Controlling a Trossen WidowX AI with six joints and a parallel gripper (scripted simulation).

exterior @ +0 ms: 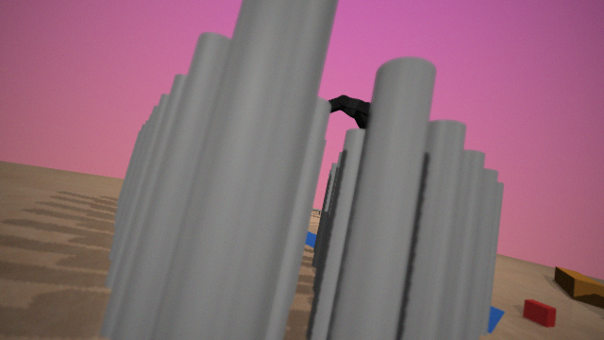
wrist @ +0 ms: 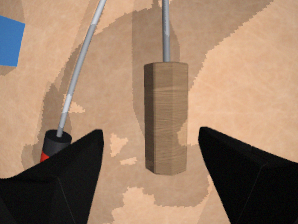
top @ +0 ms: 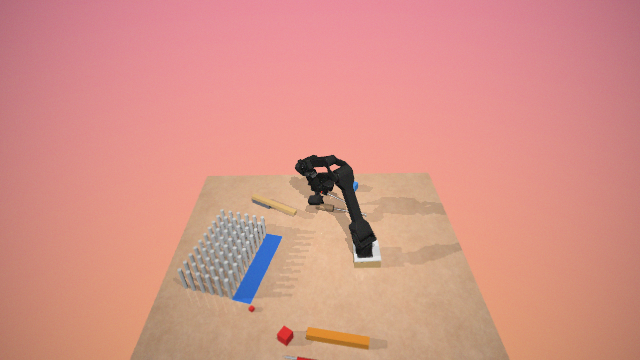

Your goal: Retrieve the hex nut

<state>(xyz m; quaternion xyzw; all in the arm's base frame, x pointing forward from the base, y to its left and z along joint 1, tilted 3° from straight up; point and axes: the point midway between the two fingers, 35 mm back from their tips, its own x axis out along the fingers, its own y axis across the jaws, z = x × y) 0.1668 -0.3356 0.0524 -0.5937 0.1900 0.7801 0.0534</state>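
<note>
The blue taped strip is 36 cm to the left of my gripper tip, 30 cm ahead of it and 7 cm below it. The rest, counted from my gripper tip: long orange bar (71 cm to the left, 5 cm below, 2 cm behind); blue block (17 cm to the right, 16 cm behind, 5 cm below); small red ball (58 cm to the left, 30 cm ahead, 6 cm below).
</note>
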